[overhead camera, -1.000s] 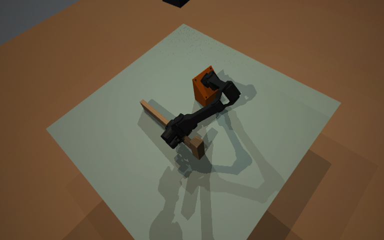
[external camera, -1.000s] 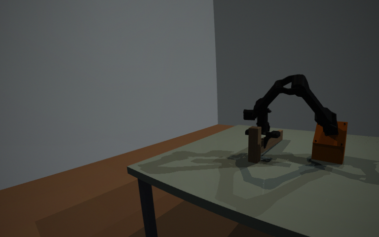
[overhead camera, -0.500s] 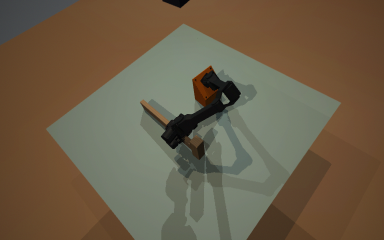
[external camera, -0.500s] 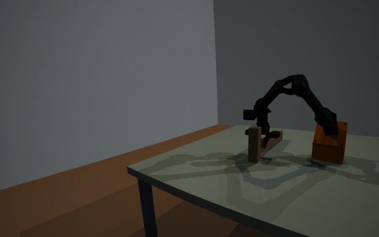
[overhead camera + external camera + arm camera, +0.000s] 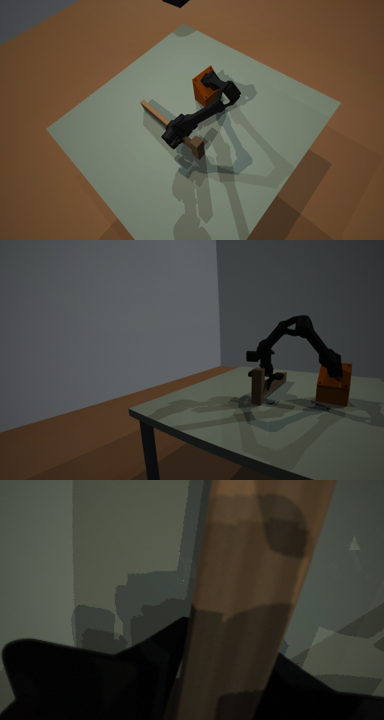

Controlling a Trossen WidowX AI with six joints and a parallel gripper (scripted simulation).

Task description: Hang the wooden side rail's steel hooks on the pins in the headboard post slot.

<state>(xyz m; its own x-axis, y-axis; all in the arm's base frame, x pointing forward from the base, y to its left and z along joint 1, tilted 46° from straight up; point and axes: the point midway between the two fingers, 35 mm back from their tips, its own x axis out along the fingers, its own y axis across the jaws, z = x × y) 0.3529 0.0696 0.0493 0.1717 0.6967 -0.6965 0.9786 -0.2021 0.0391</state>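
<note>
Right now my gripper tip is 110 mm to the right of the headboard post, 40 mm below it and 10 mm short of it.
</note>
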